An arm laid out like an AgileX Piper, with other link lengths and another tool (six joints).
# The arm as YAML. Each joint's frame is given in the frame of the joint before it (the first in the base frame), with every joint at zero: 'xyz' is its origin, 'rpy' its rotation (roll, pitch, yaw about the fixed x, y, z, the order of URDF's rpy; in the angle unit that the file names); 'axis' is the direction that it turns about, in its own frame. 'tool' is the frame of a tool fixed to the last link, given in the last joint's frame.
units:
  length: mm
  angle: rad
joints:
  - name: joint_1
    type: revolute
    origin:
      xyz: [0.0, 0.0, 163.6]
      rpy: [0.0, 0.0, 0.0]
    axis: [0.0, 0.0, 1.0]
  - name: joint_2
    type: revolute
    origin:
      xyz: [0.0, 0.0, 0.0]
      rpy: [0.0, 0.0, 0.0]
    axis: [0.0, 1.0, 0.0]
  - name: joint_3
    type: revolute
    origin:
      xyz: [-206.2, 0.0, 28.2]
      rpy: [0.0, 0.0, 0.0]
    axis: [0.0, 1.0, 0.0]
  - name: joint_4
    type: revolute
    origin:
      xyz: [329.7, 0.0, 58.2]
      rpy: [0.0, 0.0, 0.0]
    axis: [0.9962, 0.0, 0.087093]
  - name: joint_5
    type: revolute
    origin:
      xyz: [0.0, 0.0, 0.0]
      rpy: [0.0, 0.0, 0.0]
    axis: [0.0, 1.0, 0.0]
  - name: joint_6
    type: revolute
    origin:
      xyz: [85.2, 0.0, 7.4]
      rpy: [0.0, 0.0, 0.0]
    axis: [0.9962, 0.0, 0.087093]
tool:
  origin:
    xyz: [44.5, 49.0, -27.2]
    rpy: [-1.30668, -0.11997, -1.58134]
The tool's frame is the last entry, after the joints.
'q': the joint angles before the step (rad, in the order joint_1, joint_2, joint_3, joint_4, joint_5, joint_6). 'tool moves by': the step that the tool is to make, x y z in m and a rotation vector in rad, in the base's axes. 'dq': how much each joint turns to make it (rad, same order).
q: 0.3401 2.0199 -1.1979 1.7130 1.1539 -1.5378
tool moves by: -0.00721 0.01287 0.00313 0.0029 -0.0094 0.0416
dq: 0.0383 0.0041 -0.0179 -0.0045 0.0015 0.0046
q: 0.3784 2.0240 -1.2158 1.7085 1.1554 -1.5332
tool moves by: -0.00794 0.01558 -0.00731 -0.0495 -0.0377 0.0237
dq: 0.0476 0.0041 -0.0099 -0.0218 -0.0560 -0.0185
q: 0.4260 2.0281 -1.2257 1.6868 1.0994 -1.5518
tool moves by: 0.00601 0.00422 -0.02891 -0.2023 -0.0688 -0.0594
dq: 0.0230 0.0000 0.0001 -0.1142 -0.2024 0.0136
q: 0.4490 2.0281 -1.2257 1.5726 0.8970 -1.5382
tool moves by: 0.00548 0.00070 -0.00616 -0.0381 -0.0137 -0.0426
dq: 0.0024 0.0022 0.0000 -0.0025 -0.0603 0.0025
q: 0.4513 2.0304 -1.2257 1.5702 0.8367 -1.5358
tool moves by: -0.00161 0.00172 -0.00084 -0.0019 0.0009 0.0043
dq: 0.0058 0.0016 0.0001 0.0000 -0.0020 0.0000
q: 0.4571 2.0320 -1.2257 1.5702 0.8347 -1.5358
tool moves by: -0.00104 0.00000 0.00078 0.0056 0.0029 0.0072
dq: 0.0000 0.0001 0.0000 0.0000 0.0096 0.0001
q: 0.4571 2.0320 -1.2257 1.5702 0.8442 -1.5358
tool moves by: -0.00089 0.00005 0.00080 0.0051 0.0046 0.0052
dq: 0.0000 0.0000 0.0000 0.0000 0.0083 0.0024
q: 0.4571 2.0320 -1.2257 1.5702 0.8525 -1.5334
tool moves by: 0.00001 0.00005 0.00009 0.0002 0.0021 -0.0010
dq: 0.0000 0.0001 0.0000 0.0000 0.0000 0.0023
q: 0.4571 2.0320 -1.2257 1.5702 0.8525 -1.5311
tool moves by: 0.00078 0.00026 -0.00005 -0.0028 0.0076 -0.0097
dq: 0.0000 0.0000 0.0001 0.0000 -0.0067 0.0106
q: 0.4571 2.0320 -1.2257 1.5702 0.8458 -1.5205
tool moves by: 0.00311 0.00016 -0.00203 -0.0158 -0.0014 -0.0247
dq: 0.0000 0.0001 0.0000 0.0000 -0.0283 0.0077
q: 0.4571 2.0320 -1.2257 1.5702 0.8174 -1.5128
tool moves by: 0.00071 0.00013 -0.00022 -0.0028 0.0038 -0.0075
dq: 0.0000 0.0000 0.0000 0.0000 -0.0062 0.0063
